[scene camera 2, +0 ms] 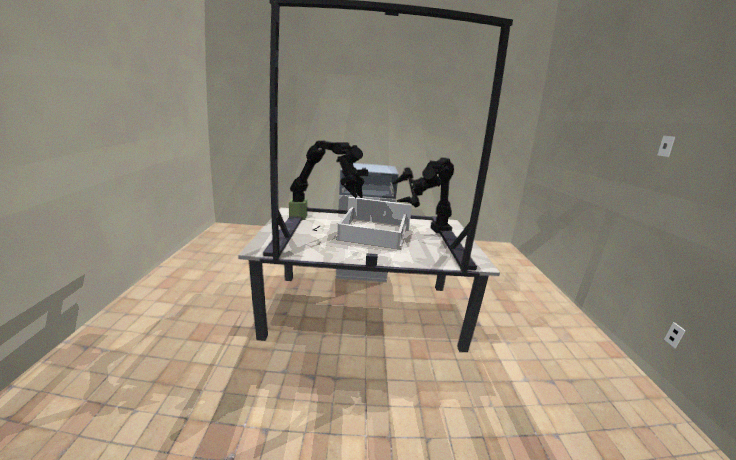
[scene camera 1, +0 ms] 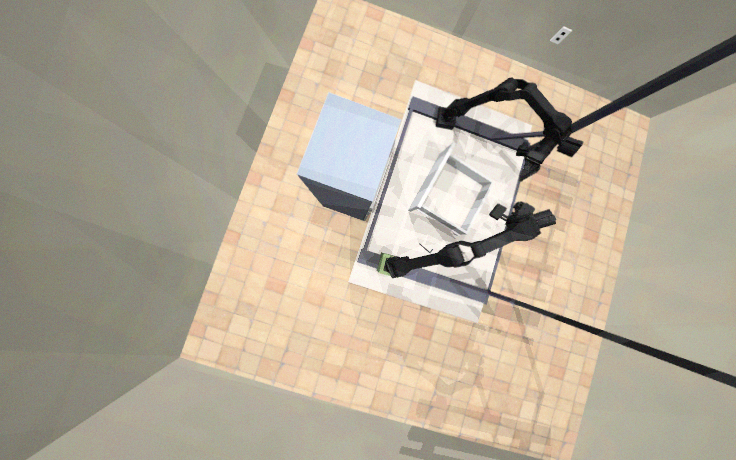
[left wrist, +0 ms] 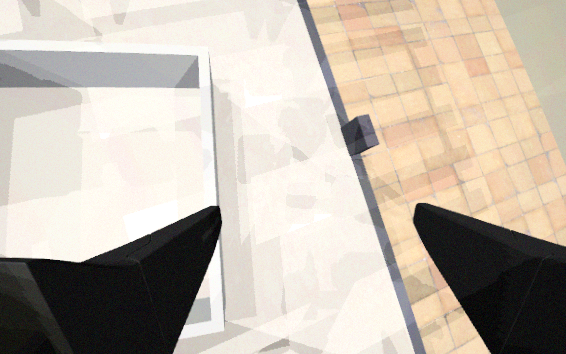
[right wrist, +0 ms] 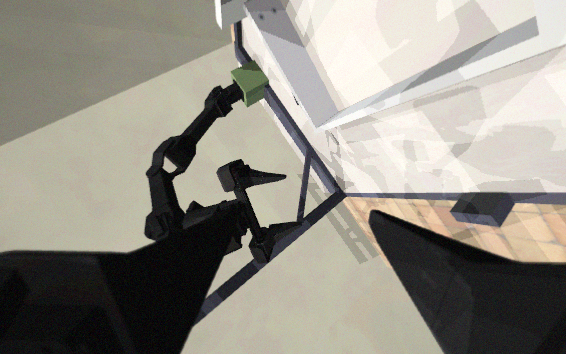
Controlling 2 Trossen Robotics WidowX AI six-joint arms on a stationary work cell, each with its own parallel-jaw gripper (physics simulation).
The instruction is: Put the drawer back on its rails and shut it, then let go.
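Pixels of known places: left gripper, fingertip midpoint: [scene camera 2: 359, 197] [scene camera 1: 509, 217] [left wrist: 316, 213] [right wrist: 294, 201]; right gripper, fingertip midpoint: [scene camera 2: 394, 192] [scene camera 1: 519, 179] [right wrist: 301, 214]; left arm's base, link origin: [scene camera 2: 298, 200] [scene camera 1: 391, 265] [right wrist: 239, 90]; right arm's base, link origin: [scene camera 2: 441, 224] [scene camera 1: 447, 116].
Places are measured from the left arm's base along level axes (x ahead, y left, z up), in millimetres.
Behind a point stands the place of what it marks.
The grey-white open drawer [scene camera 1: 472, 170] @[x 593, y -303, z -13 mm] [scene camera 2: 370, 235] @[x 423, y -398, z -52 mm] [left wrist: 125, 67] @[x 585, y -334, z -39 mm] [right wrist: 300, 65] @[x 305, y -210, z -54 mm] sits upright on the table, away from the cabinet, its taller panel towards it. The pale blue cabinet [scene camera 1: 350, 146] @[x 451, y 327, z 175 mm] [scene camera 2: 377, 169] @[x 504, y 275, z 175 mm] stands beyond the table edge, with a dark opening below its top in scene camera 2. My left gripper [scene camera 1: 507, 213] @[x 350, y -440, z 153 mm] [scene camera 2: 356, 193] @[x 350, y -440, z 153 mm] [left wrist: 316, 213] @[x 350, y -440, z 153 mm] [right wrist: 294, 201] @[x 350, y -440, z 153 mm] is open and empty, above the table beside the drawer wall opposite the tall panel. My right gripper [scene camera 1: 525, 168] @[x 519, y -427, z 187 mm] [scene camera 2: 396, 190] @[x 519, y -427, z 187 mm] is open and empty, raised clear of the drawer. The rails cannot be made out.
A green block [scene camera 1: 383, 263] @[x 1, y 40, z 0 mm] [scene camera 2: 297, 208] @[x 3, y -50, z -36 mm] [right wrist: 250, 80] @[x 50, y -17, z -45 mm] is at the left arm's base. A small dark block [scene camera 2: 371, 260] @[x 412, y -636, z -75 mm] [left wrist: 361, 134] @[x 411, y -615, z -54 mm] [right wrist: 484, 209] @[x 428, y -615, z -62 mm] juts from the table edge. A thin dark angled piece [scene camera 1: 427, 249] @[x 125, y -197, z -103 mm] [scene camera 2: 316, 228] @[x 132, y -185, z -108 mm] lies beside the drawer. Dark frame posts [scene camera 2: 274, 124] @[x -6, y -608, z 474 mm] [scene camera 2: 491, 124] @[x 834, y -663, z 541 mm] rise from the table.
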